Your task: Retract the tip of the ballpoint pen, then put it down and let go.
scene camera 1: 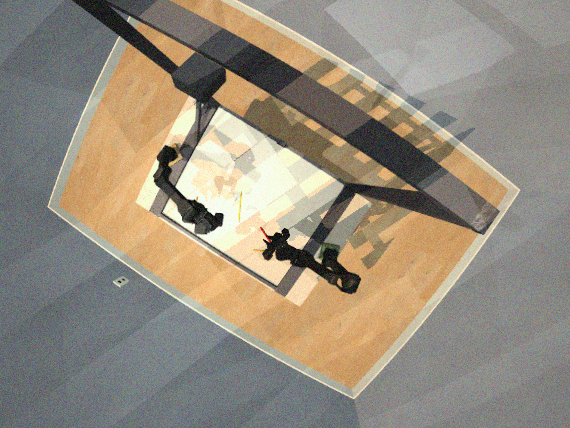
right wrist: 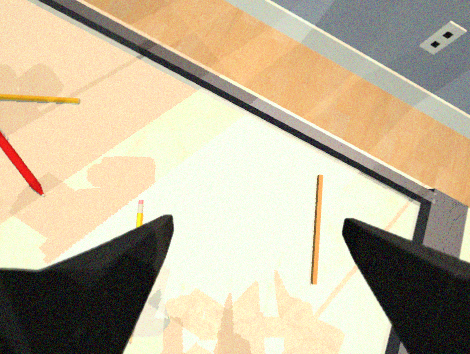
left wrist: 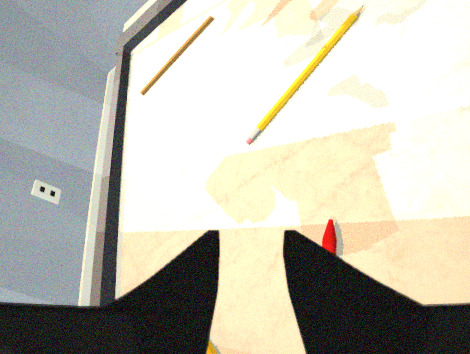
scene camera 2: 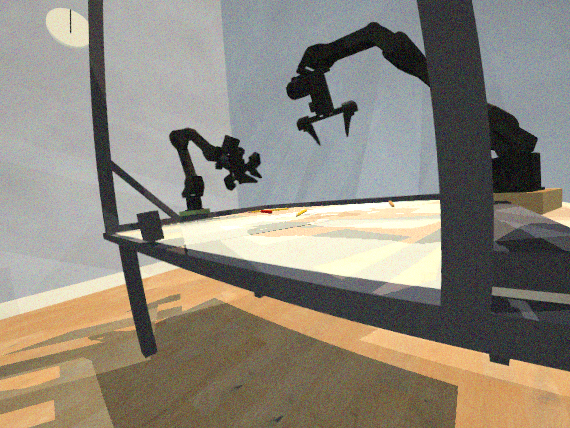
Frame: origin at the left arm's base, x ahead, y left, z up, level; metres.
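Seen in the pictures: left gripper, between the fingertips: [scene camera 1: 264,237] [left wrist: 251,241] [scene camera 2: 259,179]; right gripper, between the fingertips: [right wrist: 257,224] [scene camera 2: 333,141]; left arm's base, origin of its link: [scene camera 1: 329,253] [scene camera 2: 194,209]; right arm's base, origin of its link: [scene camera 1: 171,154] [scene camera 2: 515,191].
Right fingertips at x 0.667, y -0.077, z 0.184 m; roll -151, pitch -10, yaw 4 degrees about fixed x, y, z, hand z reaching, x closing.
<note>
Pixels of each thing's top centre, then the offset from my right fingertips to it.
- red pen, centre of its top: [left wrist: 319,309] [right wrist: 11,156] [scene camera 2: 266,209] [scene camera 1: 266,236] 0.061 m left, 0.290 m back, 0.210 m down
- yellow pencil, centre of its top: [left wrist: 304,69] [right wrist: 134,269] [scene camera 2: 301,210] [scene camera 1: 239,207] 0.076 m right, 0.109 m back, 0.214 m down
- thin yellow stick, centre of its top: [right wrist: 5,95] 0.150 m left, 0.324 m back, 0.215 m down
- orange stick, centre of its top: [right wrist: 318,226] [left wrist: 174,55] [scene camera 2: 391,202] 0.002 m left, 0.161 m ahead, 0.215 m down
A red pen [scene camera 1: 264,233] [scene camera 2: 266,211] [left wrist: 329,239] [right wrist: 21,162] lies flat on the table; in the right wrist view a tiny light tip shows at its tapered end, too small to judge. My left gripper [scene camera 2: 258,178] [left wrist: 251,241] is partly open and empty above the table, its fingertips close together. In the left wrist view the pen lies beyond the right-hand finger, which hides the rest of it, outside the gap. My right gripper [scene camera 2: 333,140] [right wrist: 257,224] is wide open and empty, high above the table, away from the pen.
A yellow pencil [scene camera 1: 240,206] [scene camera 2: 301,213] [left wrist: 305,77] [right wrist: 140,220] with a pink eraser lies near the pen. A thin yellow stick [left wrist: 212,347] [right wrist: 40,98] lies on the pen's other side. An orange stick [scene camera 2: 391,203] [left wrist: 177,56] [right wrist: 317,230] lies farther off. A dark frame edges the table.
</note>
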